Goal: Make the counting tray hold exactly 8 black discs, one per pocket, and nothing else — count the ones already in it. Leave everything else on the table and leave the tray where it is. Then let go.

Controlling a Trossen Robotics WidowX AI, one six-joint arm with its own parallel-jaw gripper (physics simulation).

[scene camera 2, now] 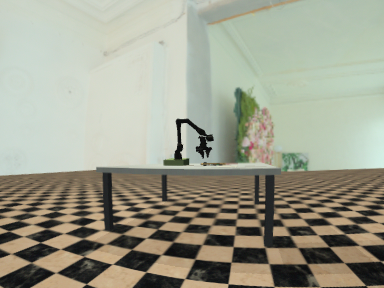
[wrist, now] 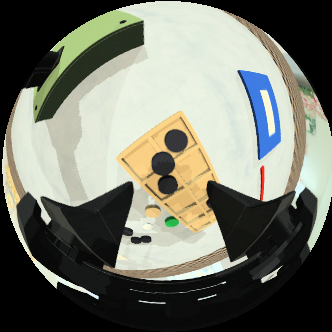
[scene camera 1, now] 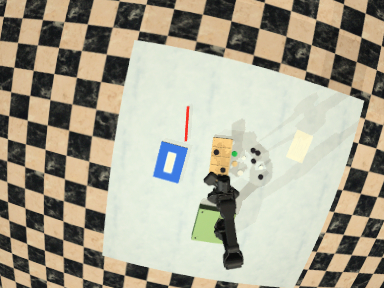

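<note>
The tan counting tray (scene camera 1: 226, 159) (wrist: 197, 162) lies flat with two columns of pockets. In the wrist view three black discs show at its near end: one disc (wrist: 176, 140) in a corner pocket, a second disc (wrist: 163, 163) close to the middle divider, and a third disc (wrist: 167, 184) beside it. Another black disc (scene camera 1: 216, 152) sits farther along, mostly hidden by a finger in the wrist view. Several loose black discs (scene camera 1: 253, 161) (wrist: 136, 240) lie right of the tray. My gripper (scene camera 1: 218, 180) (scene camera 2: 204, 155) (wrist: 170, 185) is open and empty, above the tray's near end.
Beside the tray lie a green disc (scene camera 1: 234, 153) (wrist: 171, 221), a tan disc (scene camera 1: 234, 164) (wrist: 152, 211) and white pieces (scene camera 1: 240, 173). A blue frame (scene camera 1: 159, 162) (wrist: 253, 107) and red stick (scene camera 1: 187, 123) (wrist: 262, 182) lie left, a cream card (scene camera 1: 299, 146) far right. The arm stands on a green base (scene camera 1: 204, 225).
</note>
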